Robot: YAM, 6 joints.
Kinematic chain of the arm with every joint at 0, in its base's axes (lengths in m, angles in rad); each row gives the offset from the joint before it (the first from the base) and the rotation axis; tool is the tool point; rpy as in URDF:
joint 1: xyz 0 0 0.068 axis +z
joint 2: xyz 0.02 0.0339 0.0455 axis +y
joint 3: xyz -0.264 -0.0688 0 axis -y
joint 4: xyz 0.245 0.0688 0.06 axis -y
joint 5: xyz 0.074 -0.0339 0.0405 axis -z
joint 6: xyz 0.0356 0 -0.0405 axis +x
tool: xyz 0 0 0 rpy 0 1.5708 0
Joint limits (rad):
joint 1: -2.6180..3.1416
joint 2: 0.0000..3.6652
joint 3: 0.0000..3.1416
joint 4: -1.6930..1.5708
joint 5: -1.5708..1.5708
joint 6: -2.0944..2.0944
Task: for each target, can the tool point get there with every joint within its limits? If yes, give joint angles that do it. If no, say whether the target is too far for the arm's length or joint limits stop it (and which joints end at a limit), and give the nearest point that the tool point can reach.
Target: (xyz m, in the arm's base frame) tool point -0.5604 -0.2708 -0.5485
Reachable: no: too far | nearest point -0.3977 -0.2238 -0.3144 | short by 0.289 m
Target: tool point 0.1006 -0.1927 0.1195
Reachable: yes | joints -1.2133 1.7939 0.8238 -1.1477 -0.8511 -0.6923
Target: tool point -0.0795 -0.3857 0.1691
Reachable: yes | joints -1.8072 1.9732 0.8658 1.1548 -0.3744 -0.2547
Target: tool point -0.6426 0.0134 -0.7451
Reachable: no: too far | nearest point -0.4211 0.0088 -0.3366 | short by 0.465 m
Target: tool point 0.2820 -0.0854 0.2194
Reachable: yes | joints -0.2170 1.4021 0.6965 0.2877 0.6915 0.8415
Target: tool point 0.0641 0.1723 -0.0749
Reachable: yes | joints 1.0493 2.8383 1.0310 -1.1715 -1.0144 -1.0264
